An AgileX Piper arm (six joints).
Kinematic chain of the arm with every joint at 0, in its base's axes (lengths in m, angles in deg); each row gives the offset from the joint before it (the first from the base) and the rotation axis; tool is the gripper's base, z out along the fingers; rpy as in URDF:
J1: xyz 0 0 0.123 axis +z
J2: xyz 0 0 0 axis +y
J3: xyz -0.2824 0 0.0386 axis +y
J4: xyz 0.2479 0 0.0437 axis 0.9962 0 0.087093
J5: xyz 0 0 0 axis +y
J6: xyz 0.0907 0 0.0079 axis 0.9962 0 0.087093
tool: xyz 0 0 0 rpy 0 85.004 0
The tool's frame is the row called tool.
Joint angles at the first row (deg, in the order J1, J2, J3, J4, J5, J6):
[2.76, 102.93, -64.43, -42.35, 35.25, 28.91]
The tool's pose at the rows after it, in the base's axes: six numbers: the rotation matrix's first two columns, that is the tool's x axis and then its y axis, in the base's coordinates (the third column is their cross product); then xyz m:
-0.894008 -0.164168 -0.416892 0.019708 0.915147 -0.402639 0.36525 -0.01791 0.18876
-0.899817 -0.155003 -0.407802 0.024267 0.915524 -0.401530 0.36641 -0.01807 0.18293
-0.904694 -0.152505 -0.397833 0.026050 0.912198 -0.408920 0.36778 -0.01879 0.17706
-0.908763 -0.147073 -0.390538 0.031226 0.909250 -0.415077 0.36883 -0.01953 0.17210
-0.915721 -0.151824 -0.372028 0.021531 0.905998 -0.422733 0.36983 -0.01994 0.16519
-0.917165 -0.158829 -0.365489 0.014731 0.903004 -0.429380 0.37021 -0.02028 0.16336
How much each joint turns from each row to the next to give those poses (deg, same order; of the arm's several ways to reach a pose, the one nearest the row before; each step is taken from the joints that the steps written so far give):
[0.00, 1.15, 0.00, -0.07, 0.00, 0.27]
[0.00, 0.95, 0.00, -0.32, 0.00, 0.90]
[0.00, 1.00, 0.00, -1.10, 0.06, 1.19]
[0.00, 0.85, 0.00, -1.03, 0.12, 1.29]
[0.00, 1.12, 0.00, -0.55, 0.10, 0.20]
[0.00, 0.32, 0.00, -0.48, 0.06, 0.00]

